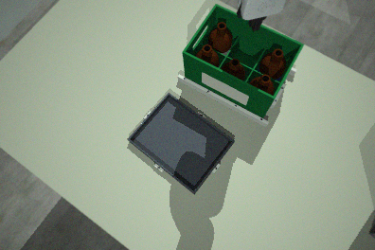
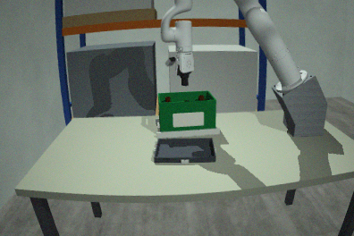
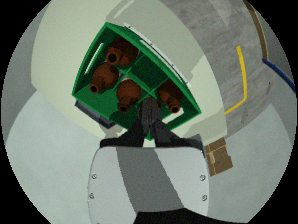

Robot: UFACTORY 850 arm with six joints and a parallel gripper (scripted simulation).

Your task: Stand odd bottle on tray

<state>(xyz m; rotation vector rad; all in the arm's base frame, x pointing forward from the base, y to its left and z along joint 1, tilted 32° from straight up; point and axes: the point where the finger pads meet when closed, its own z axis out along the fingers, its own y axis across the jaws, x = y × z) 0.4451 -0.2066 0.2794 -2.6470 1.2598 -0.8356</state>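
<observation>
The green crate is 1 cm ahead of my hand, 4 cm to the left of it and 16 cm below it. Also, from my hand: dark grey tray (9 cm ahead, 31 cm to the left, 23 cm below).
</observation>
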